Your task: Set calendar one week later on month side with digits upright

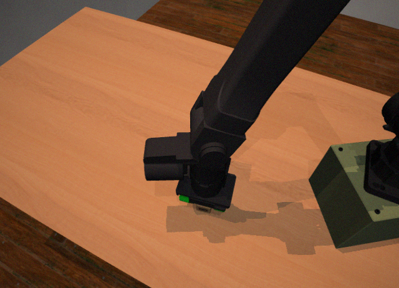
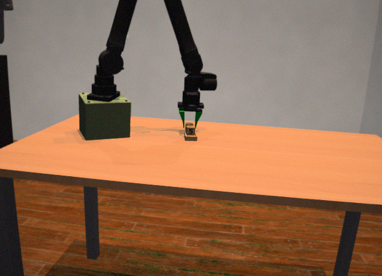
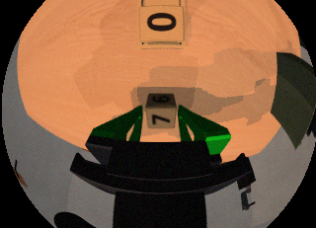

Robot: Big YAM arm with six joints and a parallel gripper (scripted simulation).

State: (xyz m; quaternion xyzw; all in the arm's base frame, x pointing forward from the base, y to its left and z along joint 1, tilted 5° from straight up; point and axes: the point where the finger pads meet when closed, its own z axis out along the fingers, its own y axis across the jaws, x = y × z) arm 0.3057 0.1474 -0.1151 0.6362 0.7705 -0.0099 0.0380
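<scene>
The tray is 110 mm to the right of my hand, 20 mm ahead of it and 10 mm below it.
</scene>
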